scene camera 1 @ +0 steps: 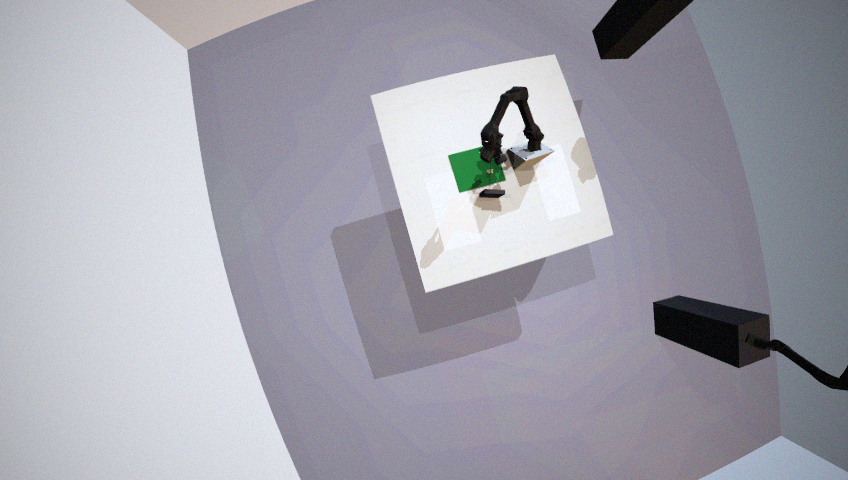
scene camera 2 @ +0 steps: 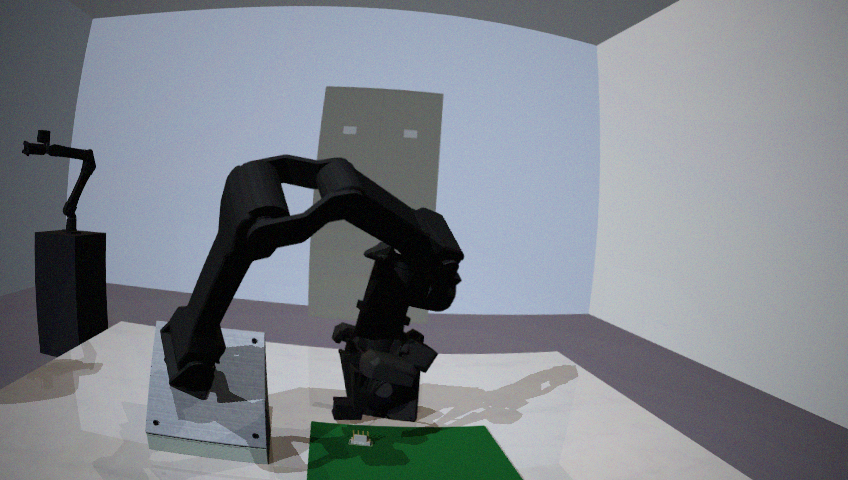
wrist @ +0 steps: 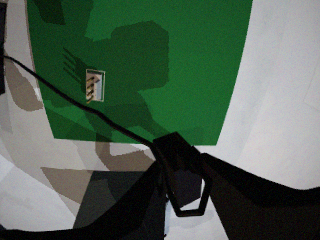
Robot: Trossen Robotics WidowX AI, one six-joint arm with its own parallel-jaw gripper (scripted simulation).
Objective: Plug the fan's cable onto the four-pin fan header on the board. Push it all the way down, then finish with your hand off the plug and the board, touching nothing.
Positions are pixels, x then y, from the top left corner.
Scene:
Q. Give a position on a dark fan plug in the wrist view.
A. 176, 153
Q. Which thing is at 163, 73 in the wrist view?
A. A green board.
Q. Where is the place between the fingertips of my gripper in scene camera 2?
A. At 354, 407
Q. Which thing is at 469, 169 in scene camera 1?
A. A green board.

